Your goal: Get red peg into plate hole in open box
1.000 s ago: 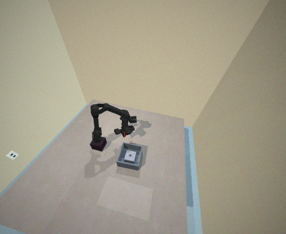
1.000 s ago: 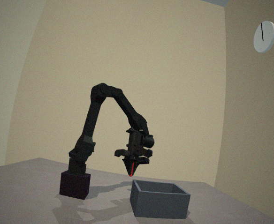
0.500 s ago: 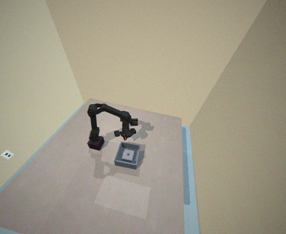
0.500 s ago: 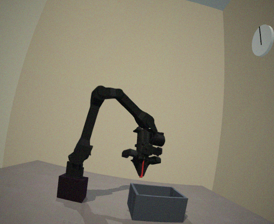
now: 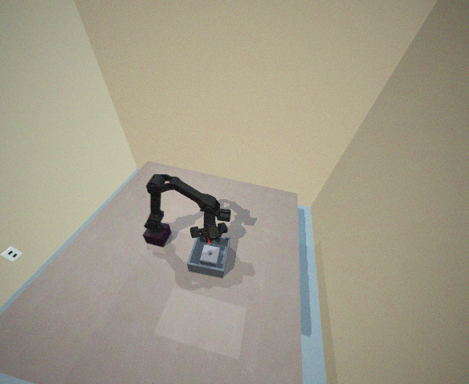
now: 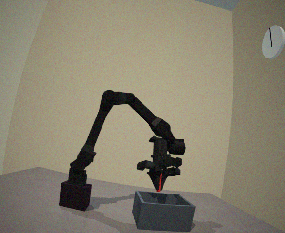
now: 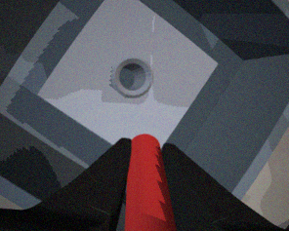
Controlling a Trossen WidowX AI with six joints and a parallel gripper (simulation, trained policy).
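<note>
My gripper tip is now 10 mm to the right of the red peg and 30 mm below it. The rest, counted from my gripper tip: pale plate (20 mm ahead, 30 mm to the right, 80 mm below); grey box (20 mm ahead, 30 mm to the right, 100 mm below).
</note>
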